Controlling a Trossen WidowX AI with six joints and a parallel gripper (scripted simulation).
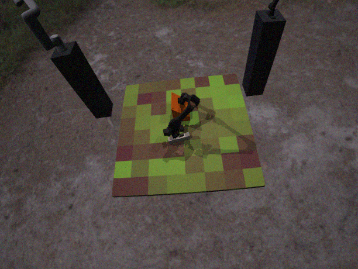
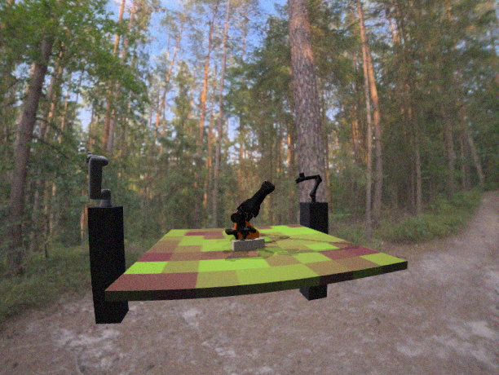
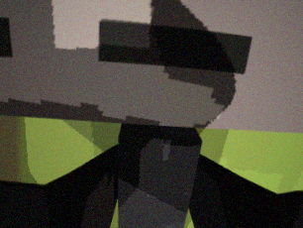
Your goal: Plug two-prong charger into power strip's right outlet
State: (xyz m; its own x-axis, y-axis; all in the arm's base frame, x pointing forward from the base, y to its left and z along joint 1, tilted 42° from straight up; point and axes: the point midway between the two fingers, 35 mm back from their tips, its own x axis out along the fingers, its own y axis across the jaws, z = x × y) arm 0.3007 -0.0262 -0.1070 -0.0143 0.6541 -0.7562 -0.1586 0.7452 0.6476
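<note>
My gripper tip is 2 cm short of the dark two-prong charger and 1 cm below it.
</note>
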